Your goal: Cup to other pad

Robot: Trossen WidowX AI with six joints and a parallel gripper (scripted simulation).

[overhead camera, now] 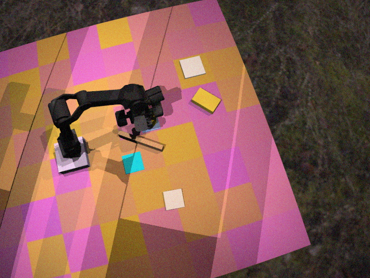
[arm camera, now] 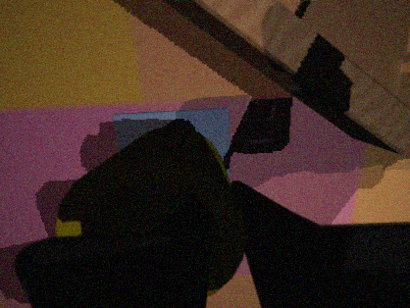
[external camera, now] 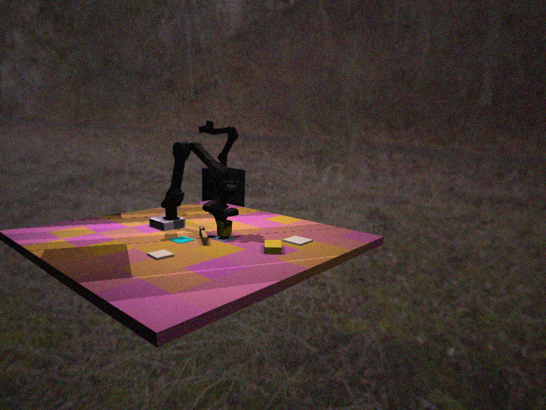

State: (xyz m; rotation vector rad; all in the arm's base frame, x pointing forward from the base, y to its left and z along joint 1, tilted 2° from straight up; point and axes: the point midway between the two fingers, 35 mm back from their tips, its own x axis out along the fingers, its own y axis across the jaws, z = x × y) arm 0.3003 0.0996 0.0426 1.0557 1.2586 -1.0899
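Now: gripper tip 40 mm short of the red marble and 20 mm above it. The rest, counted from my gripper tip: wooden bar (10 mm behind, 80 mm to the right, 40 mm below); grey-blue pad (30 mm ahead, 10 mm to the left, 60 mm below); yellow cup (20 mm ahead, 10 mm to the left).
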